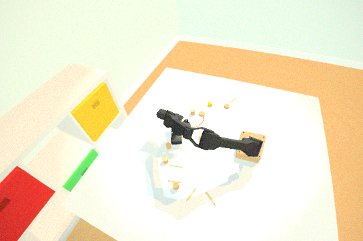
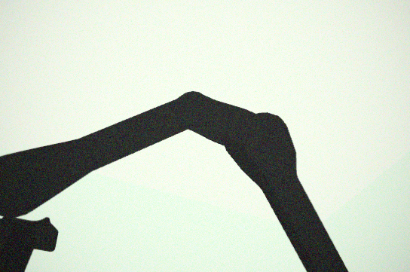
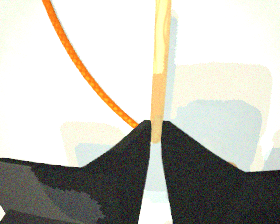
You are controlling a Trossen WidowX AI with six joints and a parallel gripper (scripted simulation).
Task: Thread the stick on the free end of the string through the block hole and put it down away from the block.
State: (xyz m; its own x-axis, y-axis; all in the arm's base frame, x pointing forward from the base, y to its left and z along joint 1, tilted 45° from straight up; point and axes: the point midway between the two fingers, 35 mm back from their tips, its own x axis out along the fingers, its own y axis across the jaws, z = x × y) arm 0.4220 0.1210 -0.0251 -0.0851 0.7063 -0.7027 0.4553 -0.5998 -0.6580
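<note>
Right now my gripper tip is 140 mm past the square wooden block and 70 mm to the left of it. Also, from my gripper tip: thin wooden stick 10 mm to the right, 10 mm behind; round wooden button 250 mm to the right, 70 mm behind, 10 mm below; yellow piece 350 mm to the right, 100 mm behind.
</note>
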